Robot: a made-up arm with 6 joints. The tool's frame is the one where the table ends. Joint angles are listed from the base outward.
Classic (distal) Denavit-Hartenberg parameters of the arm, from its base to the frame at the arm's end. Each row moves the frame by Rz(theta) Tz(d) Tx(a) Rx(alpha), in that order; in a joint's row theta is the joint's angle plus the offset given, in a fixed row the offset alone. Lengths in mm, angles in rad.
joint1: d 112.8; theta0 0; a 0; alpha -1.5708
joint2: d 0; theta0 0.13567; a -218.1; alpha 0
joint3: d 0; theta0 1.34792; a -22.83; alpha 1.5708
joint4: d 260.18; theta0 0; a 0; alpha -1.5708
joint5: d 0; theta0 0; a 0.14; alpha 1.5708
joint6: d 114.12; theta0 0; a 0; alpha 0
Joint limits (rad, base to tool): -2.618..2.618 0..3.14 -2.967..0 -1.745..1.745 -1.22..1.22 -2.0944..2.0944
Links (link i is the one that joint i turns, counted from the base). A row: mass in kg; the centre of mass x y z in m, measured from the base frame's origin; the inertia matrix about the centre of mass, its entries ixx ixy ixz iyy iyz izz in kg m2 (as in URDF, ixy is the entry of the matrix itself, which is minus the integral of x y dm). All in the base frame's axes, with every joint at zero. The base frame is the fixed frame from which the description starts. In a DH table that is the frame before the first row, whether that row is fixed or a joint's. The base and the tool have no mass.
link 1: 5.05; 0.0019 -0.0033 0.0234; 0.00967 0 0 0.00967 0 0.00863
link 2: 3.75; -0.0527 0.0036 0.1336; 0.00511 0 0.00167 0.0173 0 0.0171
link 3: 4.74; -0.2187 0.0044 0.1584; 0.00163 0 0 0.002 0 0.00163
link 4: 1.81; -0.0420 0.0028 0.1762; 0.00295 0 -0.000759 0.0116 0 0.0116
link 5: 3.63; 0.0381 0.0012 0.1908; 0.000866 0 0 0.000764 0 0.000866
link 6: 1.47; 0.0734 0.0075 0.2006; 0.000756 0 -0.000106 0.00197 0 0.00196
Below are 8 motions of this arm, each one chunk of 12 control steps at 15 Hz.
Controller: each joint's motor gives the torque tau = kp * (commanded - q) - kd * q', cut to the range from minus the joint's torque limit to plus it. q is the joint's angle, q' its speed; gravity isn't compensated. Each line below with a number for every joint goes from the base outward.
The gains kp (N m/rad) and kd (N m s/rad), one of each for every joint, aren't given. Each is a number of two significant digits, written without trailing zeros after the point. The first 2 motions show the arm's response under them.
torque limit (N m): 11 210 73 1.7 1.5 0.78
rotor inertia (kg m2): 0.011 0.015 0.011 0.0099 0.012 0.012
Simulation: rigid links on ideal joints. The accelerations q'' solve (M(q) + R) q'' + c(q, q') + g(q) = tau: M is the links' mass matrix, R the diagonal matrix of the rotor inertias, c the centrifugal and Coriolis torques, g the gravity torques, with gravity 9.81 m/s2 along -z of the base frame. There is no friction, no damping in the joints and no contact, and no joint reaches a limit. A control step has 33 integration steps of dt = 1/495 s. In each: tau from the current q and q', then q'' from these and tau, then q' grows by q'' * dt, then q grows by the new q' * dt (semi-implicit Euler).
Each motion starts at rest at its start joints. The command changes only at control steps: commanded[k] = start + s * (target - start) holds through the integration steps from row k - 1 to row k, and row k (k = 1, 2, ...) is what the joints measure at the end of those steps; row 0 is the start. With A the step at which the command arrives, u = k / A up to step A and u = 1 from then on. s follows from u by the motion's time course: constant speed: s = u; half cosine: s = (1 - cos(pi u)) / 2; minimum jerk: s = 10 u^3 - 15 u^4 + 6 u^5; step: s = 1 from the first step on.
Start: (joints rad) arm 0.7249 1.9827 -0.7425 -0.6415 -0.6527 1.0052
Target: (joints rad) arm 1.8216 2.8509 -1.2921 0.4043 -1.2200 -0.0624
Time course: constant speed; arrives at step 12
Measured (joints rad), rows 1 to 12:
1: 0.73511 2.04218 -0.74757 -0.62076 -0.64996 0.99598
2: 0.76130 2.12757 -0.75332 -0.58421 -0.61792 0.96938
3: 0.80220 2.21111 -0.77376 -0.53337 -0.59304 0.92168
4: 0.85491 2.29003 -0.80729 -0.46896 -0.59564 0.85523
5: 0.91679 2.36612 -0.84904 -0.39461 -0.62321 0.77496
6: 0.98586 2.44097 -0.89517 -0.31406 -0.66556 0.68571
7: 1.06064 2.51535 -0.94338 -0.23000 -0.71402 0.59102
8: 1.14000 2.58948 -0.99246 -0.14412 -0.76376 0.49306
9: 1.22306 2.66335 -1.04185 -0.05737 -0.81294 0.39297
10: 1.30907 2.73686 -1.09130 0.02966 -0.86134 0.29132
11: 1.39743 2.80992 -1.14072 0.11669 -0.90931 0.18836
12: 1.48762 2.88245 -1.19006 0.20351 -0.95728 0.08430
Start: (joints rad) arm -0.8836 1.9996 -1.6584 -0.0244 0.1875 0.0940
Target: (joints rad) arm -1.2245 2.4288 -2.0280 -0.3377 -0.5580 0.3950
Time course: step
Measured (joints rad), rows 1 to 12:
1: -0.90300 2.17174 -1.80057 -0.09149 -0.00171 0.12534
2: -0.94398 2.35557 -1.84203 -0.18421 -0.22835 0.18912
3: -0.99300 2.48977 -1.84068 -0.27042 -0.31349 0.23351
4: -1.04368 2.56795 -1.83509 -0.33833 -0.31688 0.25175
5: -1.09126 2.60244 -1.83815 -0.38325 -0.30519 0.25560
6: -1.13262 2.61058 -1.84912 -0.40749 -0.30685 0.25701
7: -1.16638 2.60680 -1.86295 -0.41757 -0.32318 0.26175
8: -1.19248 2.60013 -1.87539 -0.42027 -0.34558 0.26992
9: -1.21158 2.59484 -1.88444 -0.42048 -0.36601 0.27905
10: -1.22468 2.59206 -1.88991 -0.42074 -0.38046 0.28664
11: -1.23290 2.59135 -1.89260 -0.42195 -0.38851 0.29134
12: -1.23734 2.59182 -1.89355 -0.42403 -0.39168 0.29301
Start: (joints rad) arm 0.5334 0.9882 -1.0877 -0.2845 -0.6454 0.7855
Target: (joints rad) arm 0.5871 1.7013 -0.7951 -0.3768 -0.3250 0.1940
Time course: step
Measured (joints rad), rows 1 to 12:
1: 0.54447 1.20876 -1.05716 -0.27369 -0.71142 0.70972
2: 0.55220 1.48675 -0.92914 -0.29529 -0.56270 0.56609
3: 0.55800 1.66768 -0.80883 -0.34574 -0.29586 0.40912
4: 0.56399 1.75218 -0.73483 -0.39647 -0.09790 0.26514
5: 0.56948 1.78226 -0.70228 -0.42880 -0.02217 0.15665
6: 0.57392 1.78979 -0.69268 -0.44290 -0.03058 0.09291
7: 0.57740 1.79006 -0.69203 -0.44650 -0.07001 0.06672
8: 0.58005 1.78886 -0.69356 -0.44595 -0.10785 0.06379
9: 0.58201 1.78789 -0.69495 -0.44448 -0.13291 0.07142
10: 0.58342 1.78740 -0.69575 -0.44325 -0.14576 0.08151
11: 0.58442 1.78723 -0.69609 -0.44244 -0.15062 0.09018
12: 0.58513 1.78723 -0.69618 -0.44195 -0.15146 0.09626

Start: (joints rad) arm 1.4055 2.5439 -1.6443 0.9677 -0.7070 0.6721
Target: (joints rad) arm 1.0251 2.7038 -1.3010 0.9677 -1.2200 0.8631
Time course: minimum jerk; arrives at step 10
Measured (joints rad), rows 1 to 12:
1: 1.40545 2.58076 -1.63245 0.96517 -0.69650 0.67337
2: 1.40429 2.63676 -1.59476 0.97579 -0.65588 0.68746
3: 1.39922 2.68389 -1.55186 0.99341 -0.61721 0.71543
4: 1.38671 2.71808 -1.50945 1.00591 -0.61295 0.74930
5: 1.36381 2.74457 -1.46636 1.00972 -0.65161 0.78254
6: 1.32931 2.76860 -1.42140 1.00769 -0.72204 0.81315
7: 1.28458 2.79170 -1.37636 1.00448 -0.80514 0.84202
8: 1.23389 2.81207 -1.33567 1.00340 -0.88305 0.86992
9: 1.18344 2.82687 -1.30408 1.00517 -0.94377 0.89585
10: 1.13914 2.83462 -1.28395 1.00800 -0.98324 0.91727
11: 1.10404 2.83664 -1.27338 1.00893 -1.00563 0.93175
12: 1.07810 2.83572 -1.26868 1.00690 -1.01778 0.93888

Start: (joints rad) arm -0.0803 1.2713 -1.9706 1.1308 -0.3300 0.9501
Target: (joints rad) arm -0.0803 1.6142 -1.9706 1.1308 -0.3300 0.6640
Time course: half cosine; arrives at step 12
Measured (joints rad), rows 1 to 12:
1: -0.08035 1.27340 -1.94980 1.13986 -0.35337 0.95747
2: -0.08050 1.28997 -1.92854 1.15932 -0.38480 0.97609
3: -0.08063 1.31599 -1.91106 1.17917 -0.40368 0.99477
4: -0.08068 1.34944 -1.89762 1.19592 -0.41053 1.00520
5: -0.08067 1.38948 -1.88722 1.20890 -0.40967 1.00388
6: -0.08064 1.43515 -1.87849 1.21882 -0.40430 0.99137
7: -0.08059 1.48470 -1.87034 1.22684 -0.39605 0.97062
8: -0.08053 1.53563 -1.86212 1.23393 -0.38568 0.94551
9: -0.08045 1.58487 -1.85364 1.24068 -0.37380 0.91973
10: -0.08036 1.62917 -1.84510 1.24726 -0.36115 0.89631
11: -0.08026 1.66547 -1.83689 1.25356 -0.34867 0.87748
12: -0.08017 1.69123 -1.82952 1.25928 -0.33729 0.86469

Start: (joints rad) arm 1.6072 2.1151 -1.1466 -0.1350 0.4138 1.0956
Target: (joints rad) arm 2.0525 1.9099 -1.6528 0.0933 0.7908 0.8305
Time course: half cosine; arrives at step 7
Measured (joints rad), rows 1 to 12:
1: 1.60905 2.14693 -1.13644 -0.13388 0.42410 1.09344
2: 1.61743 2.18178 -1.12666 -0.12500 0.49426 1.08714
3: 1.63750 2.18937 -1.14832 -0.10439 0.60123 1.07312
4: 1.67165 2.17062 -1.20442 -0.07442 0.70246 1.04677
5: 1.71864 2.13649 -1.28176 -0.04025 0.77910 1.00791
6: 1.77444 2.09833 -1.36173 -0.00708 0.82972 0.96160
7: 1.83295 2.06560 -1.42673 0.02060 0.85689 0.91573
8: 1.88776 2.04436 -1.46907 0.04063 0.86934 0.87750
9: 1.93469 2.03479 -1.49244 0.05367 0.87984 0.85041
10: 1.97225 2.03290 -1.50340 0.06146 0.89346 0.83424
11: 2.00070 2.03464 -1.50748 0.06564 0.90832 0.82684
12: 2.02123 2.03727 -1.50841 0.06755 0.92114 0.82546

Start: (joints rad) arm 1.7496 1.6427 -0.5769 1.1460 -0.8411 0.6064
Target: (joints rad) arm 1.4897 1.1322 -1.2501 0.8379 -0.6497 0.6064
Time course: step
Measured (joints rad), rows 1 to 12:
1: 1.71201 1.50117 -0.70464 1.15917 -0.67835 0.65314
2: 1.66388 1.35516 -0.87679 1.10046 -0.54272 0.69527
3: 1.62333 1.26060 -0.98756 1.02658 -0.52046 0.70593
4: 1.59097 1.20775 -1.04879 0.97784 -0.55585 0.70529
5: 1.56618 1.18228 -1.08002 0.95361 -0.59693 0.70669
6: 1.54755 1.17217 -1.09460 0.94483 -0.62319 0.71339
7: 1.53357 1.16945 -1.10063 0.94410 -0.63394 0.72382
8: 1.52303 1.16963 -1.10269 0.94674 -0.63502 0.73534
9: 1.51505 1.17056 -1.10314 0.95022 -0.63201 0.74581
10: 1.50900 1.17140 -1.10309 0.95336 -0.62827 0.75410
11: 1.50440 1.17196 -1.10296 0.95576 -0.62528 0.75992
12: 1.50089 1.17227 -1.10288 0.95742 -0.62334 0.76354

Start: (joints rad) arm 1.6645 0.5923 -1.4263 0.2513 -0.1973 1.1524
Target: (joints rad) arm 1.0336 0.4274 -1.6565 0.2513 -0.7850 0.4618
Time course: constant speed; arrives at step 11
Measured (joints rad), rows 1 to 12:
1: 1.65495 0.57019 -1.40388 0.25615 -0.20992 1.15357
2: 1.63507 0.54569 -1.39737 0.26367 -0.24448 1.14931
3: 1.60695 0.52249 -1.40383 0.26944 -0.29824 1.12756
4: 1.57241 0.50053 -1.41826 0.27308 -0.36420 1.08673
5: 1.53292 0.47948 -1.43766 0.27497 -0.43654 1.03040
6: 1.48960 0.45900 -1.46021 0.27549 -0.51146 0.96377
7: 1.44331 0.43886 -1.48479 0.27497 -0.58667 0.89174
8: 1.39474 0.41892 -1.51070 0.27369 -0.66076 0.81813
9: 1.34439 0.39909 -1.53747 0.27190 -0.73283 0.74553
10: 1.29265 0.37935 -1.56481 0.26982 -0.80234 0.67541
11: 1.23983 0.35968 -1.59250 0.26765 -0.86899 0.60839
12: 1.19263 0.34302 -1.61643 0.26210 -0.92373 0.55104

